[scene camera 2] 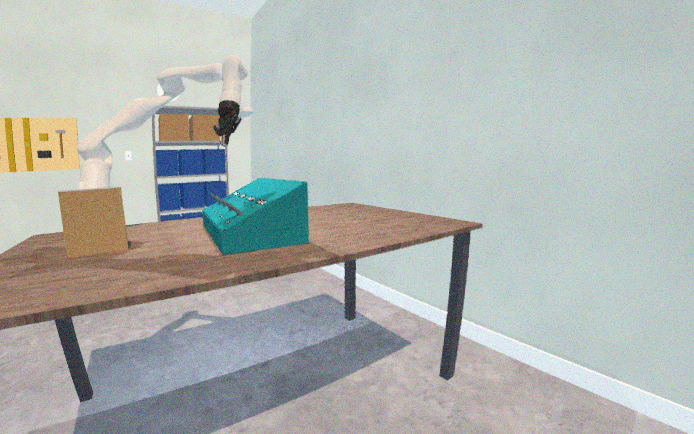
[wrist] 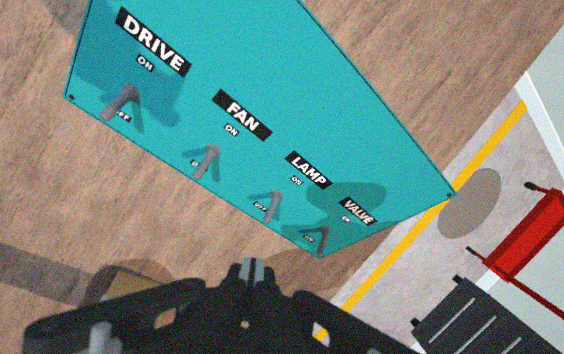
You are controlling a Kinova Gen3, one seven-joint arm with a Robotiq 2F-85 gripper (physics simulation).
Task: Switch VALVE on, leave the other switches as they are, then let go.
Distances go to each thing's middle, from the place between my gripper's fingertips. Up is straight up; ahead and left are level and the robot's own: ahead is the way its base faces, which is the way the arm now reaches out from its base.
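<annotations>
Relative to the teal sloped switch box (scene camera 2: pixel 273 213), my hand is 22 cm above it, 7 cm short of it and 3 cm to the left of it.
</annotations>
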